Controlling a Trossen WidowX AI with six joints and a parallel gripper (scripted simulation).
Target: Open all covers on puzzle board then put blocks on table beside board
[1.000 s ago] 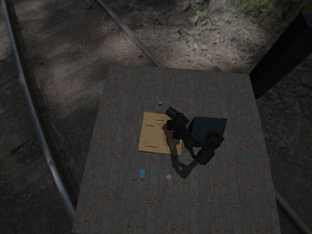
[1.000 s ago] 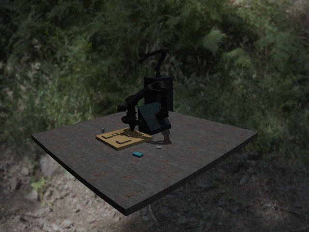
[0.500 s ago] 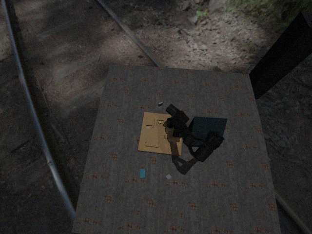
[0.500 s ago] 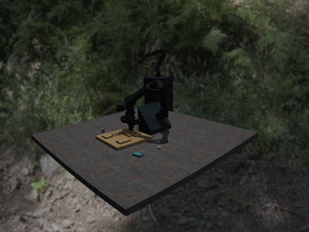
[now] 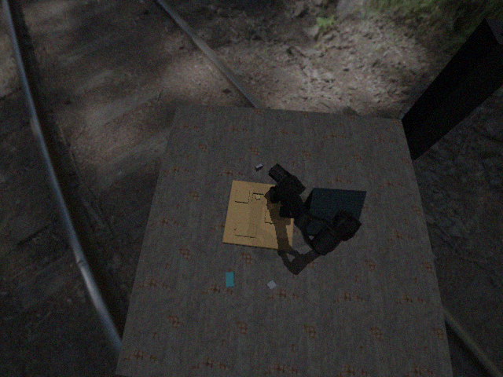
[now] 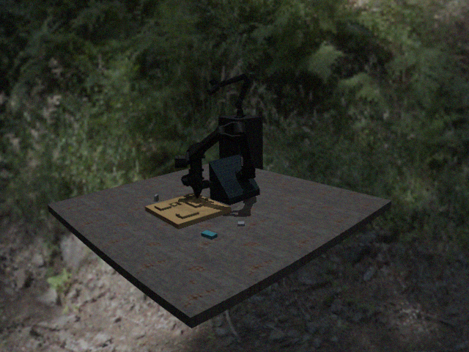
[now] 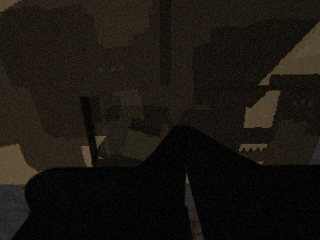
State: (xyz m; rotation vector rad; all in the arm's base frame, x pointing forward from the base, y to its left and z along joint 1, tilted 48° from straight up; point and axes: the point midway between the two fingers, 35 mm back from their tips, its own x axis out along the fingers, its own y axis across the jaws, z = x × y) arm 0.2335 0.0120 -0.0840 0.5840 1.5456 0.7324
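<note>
Right now my gripper tip is 9 cm short of the tan puzzle board, 6 cm to the right of it and 1 cm above it. From my gripper tip the other things lie so: teal block (36 cm to the left, 18 cm ahead, 2 cm below).
</note>
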